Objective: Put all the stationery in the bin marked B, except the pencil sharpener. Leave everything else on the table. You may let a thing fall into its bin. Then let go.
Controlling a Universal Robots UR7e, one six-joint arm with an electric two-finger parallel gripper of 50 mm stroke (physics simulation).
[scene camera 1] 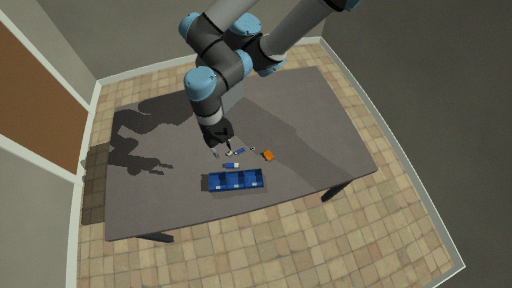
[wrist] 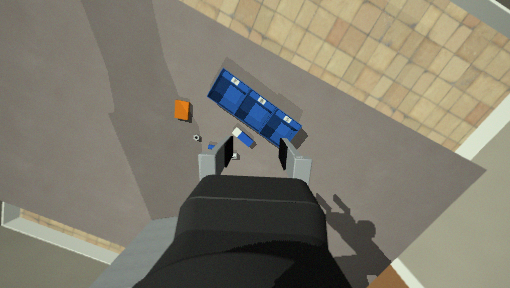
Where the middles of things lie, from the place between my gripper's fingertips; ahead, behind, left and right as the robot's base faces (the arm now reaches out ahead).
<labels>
The blue three-compartment bin (scene camera 1: 244, 179) is 10 mm ahead of my hand, 20 mm to the left of it and 260 mm below it.
</labels>
